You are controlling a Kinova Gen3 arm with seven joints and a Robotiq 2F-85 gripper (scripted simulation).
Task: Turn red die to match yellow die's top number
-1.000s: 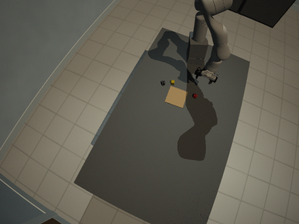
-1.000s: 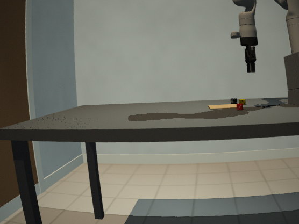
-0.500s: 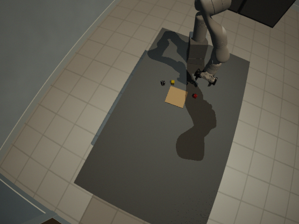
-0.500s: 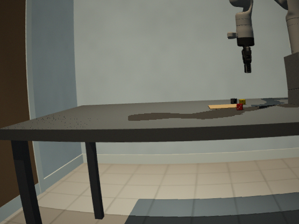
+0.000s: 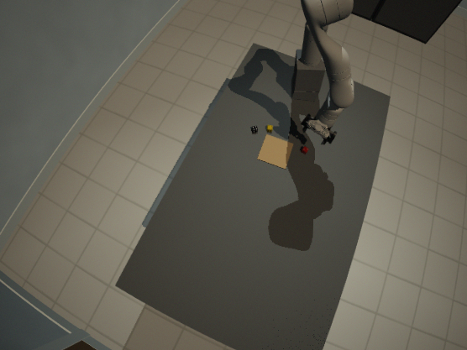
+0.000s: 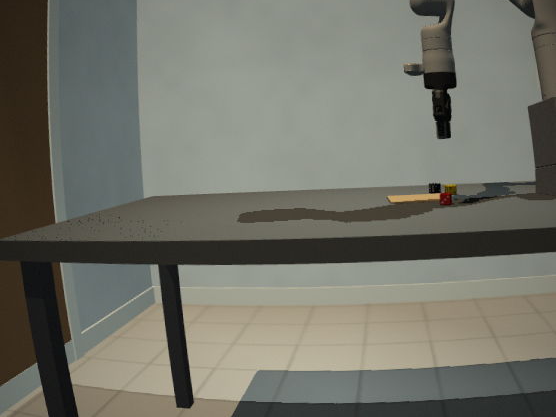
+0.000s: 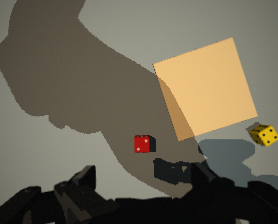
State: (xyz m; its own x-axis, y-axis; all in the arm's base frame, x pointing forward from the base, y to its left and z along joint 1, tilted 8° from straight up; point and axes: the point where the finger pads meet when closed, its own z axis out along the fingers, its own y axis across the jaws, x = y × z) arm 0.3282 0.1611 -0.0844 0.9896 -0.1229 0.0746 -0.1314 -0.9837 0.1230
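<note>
Right now the red die is 14 cm below my hand. From my hand the other things lie so: yellow die: 2 cm behind, 20 cm to the right, 14 cm below; tan mat: 7 cm ahead, 12 cm to the right, 15 cm below; black die: 3 cm ahead, 26 cm to the right, 14 cm below.
</note>
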